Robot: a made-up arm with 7 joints. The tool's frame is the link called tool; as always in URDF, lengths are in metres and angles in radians.
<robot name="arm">
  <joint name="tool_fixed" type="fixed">
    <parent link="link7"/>
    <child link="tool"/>
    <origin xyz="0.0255 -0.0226 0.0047" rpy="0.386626 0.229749 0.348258"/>
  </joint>
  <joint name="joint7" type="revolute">
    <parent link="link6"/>
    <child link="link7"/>
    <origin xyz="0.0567 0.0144 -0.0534"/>
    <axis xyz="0 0.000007 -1"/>
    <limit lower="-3.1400" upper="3.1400" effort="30" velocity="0.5"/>
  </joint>
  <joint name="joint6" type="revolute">
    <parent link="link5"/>
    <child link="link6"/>
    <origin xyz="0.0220 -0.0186 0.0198"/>
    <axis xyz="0 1 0.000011"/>
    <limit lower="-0.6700" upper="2.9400" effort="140" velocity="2.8"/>
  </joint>
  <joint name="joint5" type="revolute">
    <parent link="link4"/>
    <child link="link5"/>
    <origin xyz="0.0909 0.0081 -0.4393"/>
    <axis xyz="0 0.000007 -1"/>
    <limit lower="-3.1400" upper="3.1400" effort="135" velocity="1.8"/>
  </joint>
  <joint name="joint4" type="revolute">
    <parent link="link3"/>
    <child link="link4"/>
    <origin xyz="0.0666 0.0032 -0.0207"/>
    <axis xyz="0 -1 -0.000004"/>
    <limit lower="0.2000" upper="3.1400" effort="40" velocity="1"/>
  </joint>
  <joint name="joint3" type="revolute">
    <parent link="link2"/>
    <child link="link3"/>
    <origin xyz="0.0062 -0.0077 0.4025"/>
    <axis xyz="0 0 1"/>
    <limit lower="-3.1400" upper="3.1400" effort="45" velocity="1"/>
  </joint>
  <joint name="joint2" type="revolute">
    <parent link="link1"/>
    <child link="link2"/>
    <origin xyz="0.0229 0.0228 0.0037"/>
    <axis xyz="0 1 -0.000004"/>
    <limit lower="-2.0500" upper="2.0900" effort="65" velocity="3"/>
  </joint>
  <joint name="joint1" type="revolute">
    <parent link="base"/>
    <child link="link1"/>
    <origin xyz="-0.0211 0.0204 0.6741"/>
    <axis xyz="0 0 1"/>
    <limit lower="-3.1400" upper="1.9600" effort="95" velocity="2.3"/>
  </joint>
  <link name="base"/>
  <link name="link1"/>
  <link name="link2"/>
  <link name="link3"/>
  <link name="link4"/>
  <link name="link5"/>
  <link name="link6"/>
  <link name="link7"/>
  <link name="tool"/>
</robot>
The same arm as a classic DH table. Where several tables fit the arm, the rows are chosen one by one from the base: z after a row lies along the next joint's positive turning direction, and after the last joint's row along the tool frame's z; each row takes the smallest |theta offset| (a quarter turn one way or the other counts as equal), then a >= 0, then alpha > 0; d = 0 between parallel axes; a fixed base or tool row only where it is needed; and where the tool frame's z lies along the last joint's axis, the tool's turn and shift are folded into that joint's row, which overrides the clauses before.
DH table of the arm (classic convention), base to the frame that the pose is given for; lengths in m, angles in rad. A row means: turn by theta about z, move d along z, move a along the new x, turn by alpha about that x. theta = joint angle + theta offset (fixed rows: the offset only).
base (fixed): d 0  theta offset -0.7685  a -0.0293  alpha 0
joint1: d 0.6778  theta offset 0.7685  a 0.0229  alpha -1.5708
joint2: d 0.0151  theta offset 0  a 0.0062  alpha 1.5708
joint3: d 0.3818  theta offset 0  a 0.0666  alpha 1.5708
joint4: d -0.0113  theta offset 0  a 0.0909  alpha 1.5708
joint5: d 0.4195  theta offset 0  a 0.022  alpha 1.5708
joint6: d -0.0042  theta offset 0  a 0.0567  alpha -1.5708
joint7: d 0.1198  theta offset -0.8583  a -0.0004  alpha -2.6948
tool (fixed): d 0.0789  theta offset -0.5552  a 0  alpha 0
Joint limits (rad, base to tool): -3.14..1.96 -2.05..2.09 -3.14..3.14 0.2..3.14 -3.14..3.14 -0.67..2.94 -3.14..3.14

